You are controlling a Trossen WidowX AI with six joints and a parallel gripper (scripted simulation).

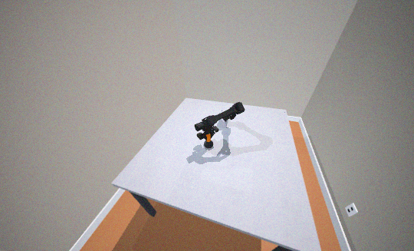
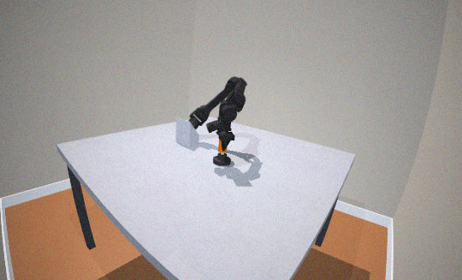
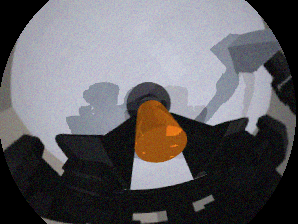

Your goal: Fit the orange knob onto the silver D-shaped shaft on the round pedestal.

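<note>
Right now my gripper tip is 4 cm above the round pedestal. Round my gripper tip: orange knob: 3 cm above.
</note>
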